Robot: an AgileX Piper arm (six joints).
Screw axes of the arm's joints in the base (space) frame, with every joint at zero. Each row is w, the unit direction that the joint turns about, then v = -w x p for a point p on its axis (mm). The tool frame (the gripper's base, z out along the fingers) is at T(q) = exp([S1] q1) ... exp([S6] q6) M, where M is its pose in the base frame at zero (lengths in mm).
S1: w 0 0 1 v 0 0 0
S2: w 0 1 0 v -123 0 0
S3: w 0 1 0 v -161.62 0 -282.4
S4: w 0.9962 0 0.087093 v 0 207.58 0
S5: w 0 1 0 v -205.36 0 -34.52
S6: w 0.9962 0 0.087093 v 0 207.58 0
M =
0.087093 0 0.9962 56.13
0 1 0 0
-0.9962 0 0.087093 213.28
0 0 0 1
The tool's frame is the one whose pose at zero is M.
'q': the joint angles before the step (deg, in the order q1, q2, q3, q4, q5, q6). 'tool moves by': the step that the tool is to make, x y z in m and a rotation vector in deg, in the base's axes. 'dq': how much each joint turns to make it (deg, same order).
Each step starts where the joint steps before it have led.
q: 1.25, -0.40, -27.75, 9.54, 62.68, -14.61
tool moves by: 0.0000, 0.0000, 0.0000, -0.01, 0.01, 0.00
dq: -0.01, 0.00, 0.00, 0.00, 0.01, -0.01
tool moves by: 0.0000, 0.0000, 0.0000, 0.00, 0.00, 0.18
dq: 0.17, 0.01, 0.00, 0.01, -0.01, -0.01
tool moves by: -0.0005, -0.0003, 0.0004, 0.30, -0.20, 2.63
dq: 2.78, -0.01, -0.01, 0.04, -0.24, 0.28
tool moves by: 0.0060, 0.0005, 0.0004, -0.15, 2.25, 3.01
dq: 3.02, 2.50, 0.02, 0.05, -0.27, 0.01
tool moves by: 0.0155, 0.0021, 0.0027, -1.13, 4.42, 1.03
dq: 0.73, 6.00, -0.49, 0.03, -0.88, -0.77
